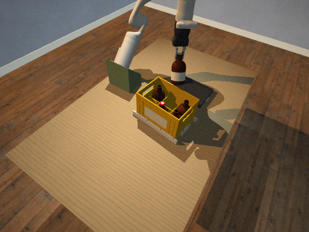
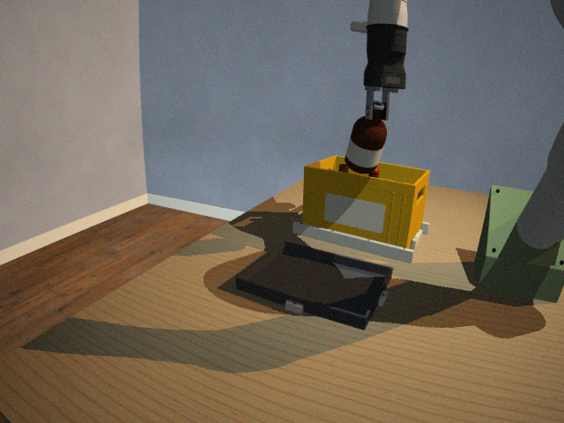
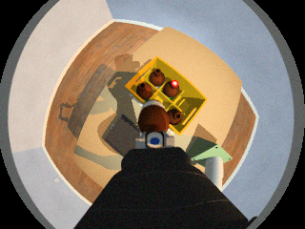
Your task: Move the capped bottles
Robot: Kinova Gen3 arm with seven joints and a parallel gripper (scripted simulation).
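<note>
Now: hand 5 cm above the white-label bottle, 3 cm to the left of it and 2 cm short of it. Also, from my hand: yellow crate 24 cm below, 14 cm to the right, 1 cm ahead; dark tray 31 cm below, 14 cm to the left, 7 cm ahead.
</note>
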